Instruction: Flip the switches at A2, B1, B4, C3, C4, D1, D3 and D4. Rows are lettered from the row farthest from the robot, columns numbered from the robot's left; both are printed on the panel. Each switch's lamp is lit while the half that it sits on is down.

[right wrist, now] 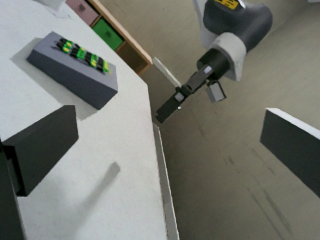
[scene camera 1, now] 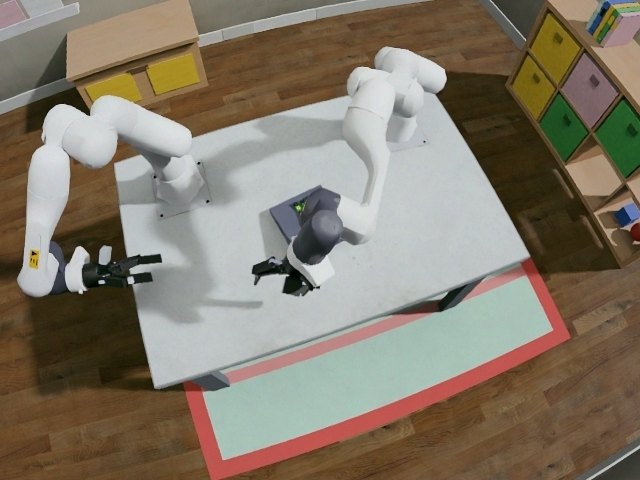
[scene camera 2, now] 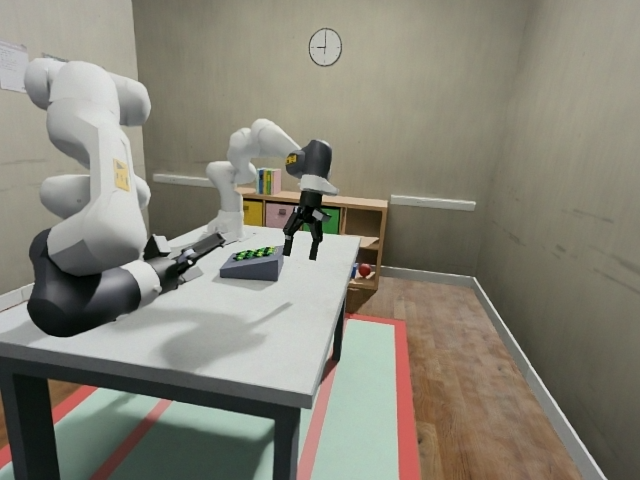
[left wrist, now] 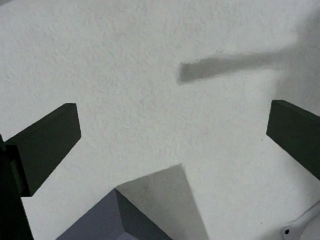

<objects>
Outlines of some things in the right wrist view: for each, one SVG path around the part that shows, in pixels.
The left gripper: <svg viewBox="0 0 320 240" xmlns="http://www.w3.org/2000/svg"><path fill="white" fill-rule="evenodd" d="M222 52L211 48L197 61L196 66L199 71L196 71L181 88L177 86L176 92L156 111L158 115L155 118L161 124L176 109L179 110L181 108L180 105L189 95L194 94L207 83L205 79L210 81L214 78L218 81L230 69L230 63Z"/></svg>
The right gripper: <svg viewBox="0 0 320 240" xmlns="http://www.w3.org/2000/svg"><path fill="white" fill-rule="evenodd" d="M266 108L260 143L320 198L320 131L279 109ZM75 105L63 105L4 141L1 141L0 137L0 240L28 240L17 197L28 197L79 140Z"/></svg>
</objects>
